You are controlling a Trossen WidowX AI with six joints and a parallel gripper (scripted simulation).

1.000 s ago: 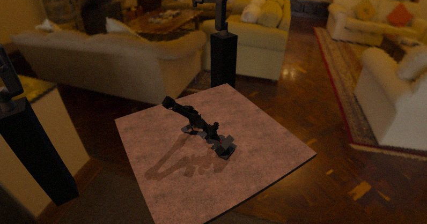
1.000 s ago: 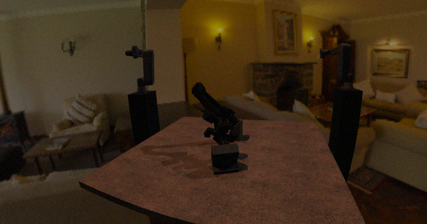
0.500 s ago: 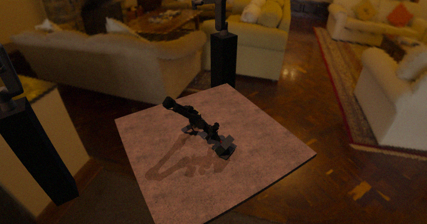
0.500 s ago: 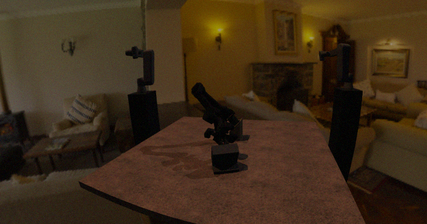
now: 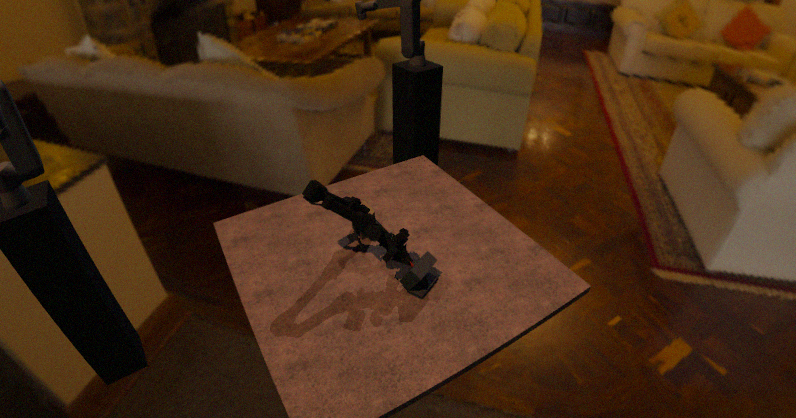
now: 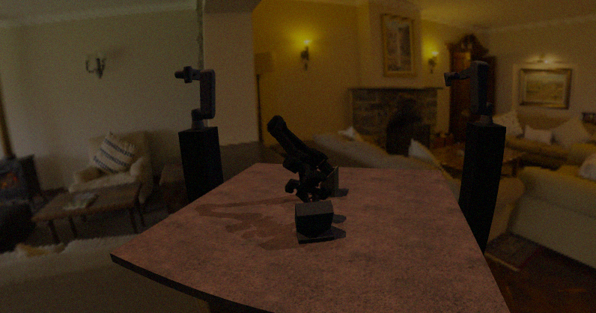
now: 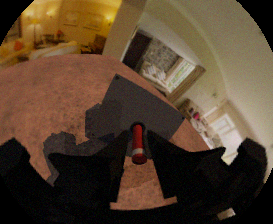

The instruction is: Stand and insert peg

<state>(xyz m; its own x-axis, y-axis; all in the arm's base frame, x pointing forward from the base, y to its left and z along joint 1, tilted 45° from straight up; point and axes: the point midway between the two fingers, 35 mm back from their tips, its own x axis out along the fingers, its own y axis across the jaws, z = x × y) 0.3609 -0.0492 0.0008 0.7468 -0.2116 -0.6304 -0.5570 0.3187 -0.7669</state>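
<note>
Now: the red peg 10 mm to the right of my gripper tip and 10 mm behind it. The rest, counted from my gripper tip: sloped panel (40 mm ahead, 20 mm below, 10 mm to the left).
</note>
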